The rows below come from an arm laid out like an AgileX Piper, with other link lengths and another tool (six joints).
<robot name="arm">
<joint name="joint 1" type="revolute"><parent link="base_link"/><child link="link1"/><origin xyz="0.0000 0.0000 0.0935" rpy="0.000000 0.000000 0.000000"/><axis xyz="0 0 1"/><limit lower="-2.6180" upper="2.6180"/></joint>
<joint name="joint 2" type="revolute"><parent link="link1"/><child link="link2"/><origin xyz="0.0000 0.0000 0.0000" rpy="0.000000 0.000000 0.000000"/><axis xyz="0 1 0"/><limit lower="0.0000" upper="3.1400"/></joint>
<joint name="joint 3" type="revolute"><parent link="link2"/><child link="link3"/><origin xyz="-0.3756 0.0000 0.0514" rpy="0.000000 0.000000 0.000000"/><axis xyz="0 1 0"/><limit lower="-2.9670" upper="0.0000"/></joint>
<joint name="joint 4" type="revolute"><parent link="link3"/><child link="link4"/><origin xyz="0.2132 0.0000 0.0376" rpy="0.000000 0.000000 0.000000"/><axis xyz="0.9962 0 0.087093"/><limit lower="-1.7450" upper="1.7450"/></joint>
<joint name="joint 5" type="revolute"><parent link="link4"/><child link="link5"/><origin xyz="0.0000 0.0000 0.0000" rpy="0.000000 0.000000 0.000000"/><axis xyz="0 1 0"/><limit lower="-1.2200" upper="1.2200"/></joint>
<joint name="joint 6" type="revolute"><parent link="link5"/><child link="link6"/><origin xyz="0.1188 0.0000 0.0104" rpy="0.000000 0.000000 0.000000"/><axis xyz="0.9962 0 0.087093"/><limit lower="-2.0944" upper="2.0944"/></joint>
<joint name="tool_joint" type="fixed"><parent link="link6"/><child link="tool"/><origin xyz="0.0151 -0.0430 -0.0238" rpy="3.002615 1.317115 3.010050"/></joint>
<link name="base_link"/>
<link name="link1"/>
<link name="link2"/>
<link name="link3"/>
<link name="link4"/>
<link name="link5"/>
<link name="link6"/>
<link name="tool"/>
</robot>
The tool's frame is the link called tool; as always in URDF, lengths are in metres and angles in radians.
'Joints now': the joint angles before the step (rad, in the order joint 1, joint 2, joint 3, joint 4, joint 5, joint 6). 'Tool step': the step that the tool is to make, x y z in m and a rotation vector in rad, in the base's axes. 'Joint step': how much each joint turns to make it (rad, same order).
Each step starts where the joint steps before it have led.
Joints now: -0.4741 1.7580 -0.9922 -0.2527 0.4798 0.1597
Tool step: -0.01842 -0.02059 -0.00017 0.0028 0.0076 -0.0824
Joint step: -0.0808 0.0000 0.0000 0.0000 0.0083 0.0000
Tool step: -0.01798 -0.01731 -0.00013 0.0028 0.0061 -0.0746
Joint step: -0.0733 0.0000 -0.0001 0.0000 0.0069 -0.0001
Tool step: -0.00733 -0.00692 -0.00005 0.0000 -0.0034 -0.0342
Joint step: -0.0305 0.0000 0.0000 -0.0002 -0.0023 0.0047
